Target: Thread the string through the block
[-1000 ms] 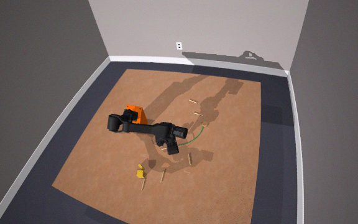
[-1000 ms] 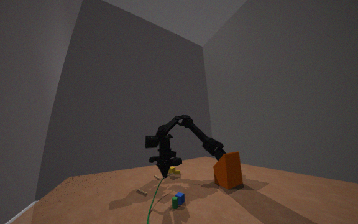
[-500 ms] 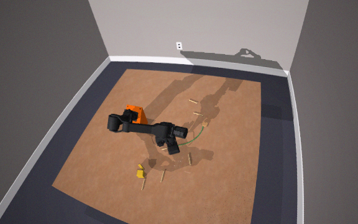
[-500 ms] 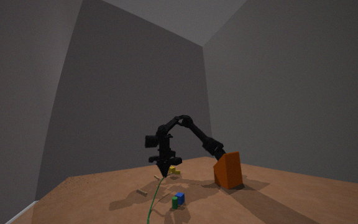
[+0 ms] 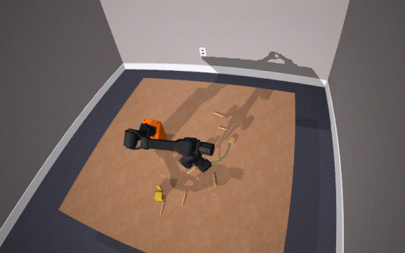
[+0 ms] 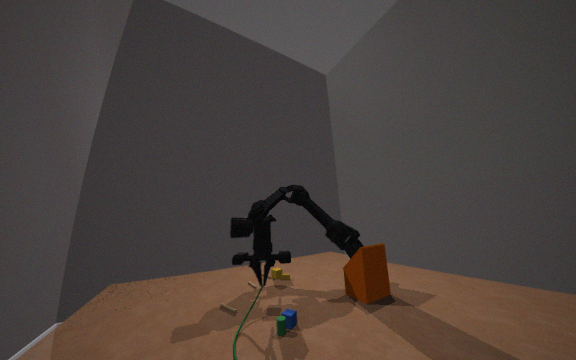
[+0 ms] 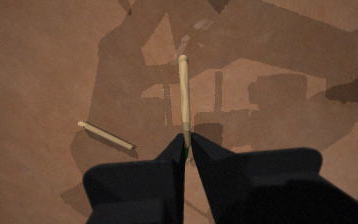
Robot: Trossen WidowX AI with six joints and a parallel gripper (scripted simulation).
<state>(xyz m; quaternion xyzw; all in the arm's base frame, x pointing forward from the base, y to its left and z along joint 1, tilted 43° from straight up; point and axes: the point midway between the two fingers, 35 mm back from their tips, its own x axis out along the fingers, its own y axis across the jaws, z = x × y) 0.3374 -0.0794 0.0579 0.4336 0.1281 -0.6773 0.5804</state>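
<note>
The thin stick is 1 cm to the right of my gripper tip and 1 cm behind it. Also, from my gripper tip: blue block (13 cm to the left, 4 cm below, 3 cm behind); then yellow block (23 cm to the right, 13 cm behind, 4 cm below); then green cylinder (15 cm to the left, 4 cm below).
</note>
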